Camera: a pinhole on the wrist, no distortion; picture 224 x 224 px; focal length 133.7 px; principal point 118.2 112.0 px. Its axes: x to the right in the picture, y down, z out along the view. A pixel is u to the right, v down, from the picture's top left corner.
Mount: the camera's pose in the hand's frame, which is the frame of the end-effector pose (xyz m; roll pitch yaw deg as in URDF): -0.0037 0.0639 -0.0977 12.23 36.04 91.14
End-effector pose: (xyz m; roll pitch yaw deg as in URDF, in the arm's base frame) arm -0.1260 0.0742 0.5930 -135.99 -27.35 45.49
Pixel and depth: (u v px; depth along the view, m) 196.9 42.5 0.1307
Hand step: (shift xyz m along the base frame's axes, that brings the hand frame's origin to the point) 0.2116 -0.0353 -0.0470
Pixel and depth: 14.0 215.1 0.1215
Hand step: -0.0121 -0.0121 -0.1184
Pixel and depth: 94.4 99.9 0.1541
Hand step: 0.1111 0.0177 -0.0851
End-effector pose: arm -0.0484 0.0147 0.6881 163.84 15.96 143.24
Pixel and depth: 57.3 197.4 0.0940
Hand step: 0.0839 0.0494 0.0248
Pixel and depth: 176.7 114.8 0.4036
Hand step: 0.2207 0.4055 -0.0098
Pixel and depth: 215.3 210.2 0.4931
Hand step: 0.6063 0.4086 0.1218
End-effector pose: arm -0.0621 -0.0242 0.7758 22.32 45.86 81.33
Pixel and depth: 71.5 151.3 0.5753
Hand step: 0.0139 0.3702 0.4280
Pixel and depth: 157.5 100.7 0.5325
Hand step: -0.3102 0.4353 0.1708
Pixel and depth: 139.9 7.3 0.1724
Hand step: -0.1338 0.1817 -0.0719
